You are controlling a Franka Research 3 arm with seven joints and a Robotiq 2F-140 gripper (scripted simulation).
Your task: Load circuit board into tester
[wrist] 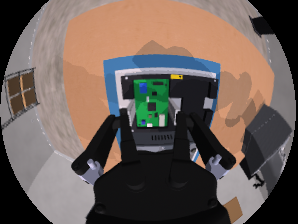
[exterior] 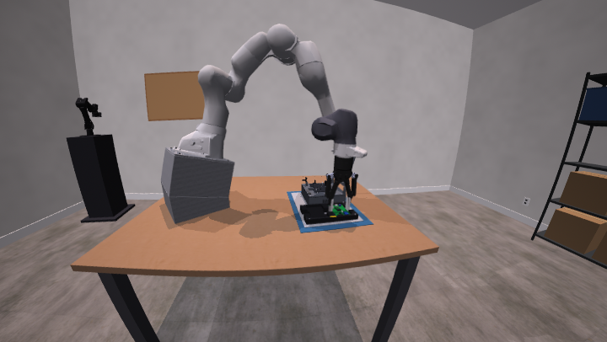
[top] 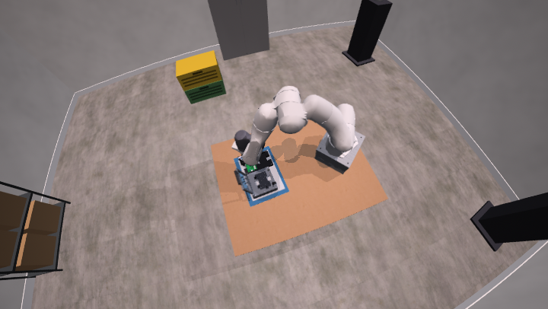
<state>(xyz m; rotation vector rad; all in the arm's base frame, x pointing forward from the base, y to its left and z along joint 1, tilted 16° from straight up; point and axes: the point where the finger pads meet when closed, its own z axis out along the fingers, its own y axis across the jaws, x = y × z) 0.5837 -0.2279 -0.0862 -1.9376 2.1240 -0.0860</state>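
The tester lid lies 10 cm ahead of my hand, 16 cm to the left of it and 14 cm above it. From my hand the other things lie so: green circuit board 2 cm below.
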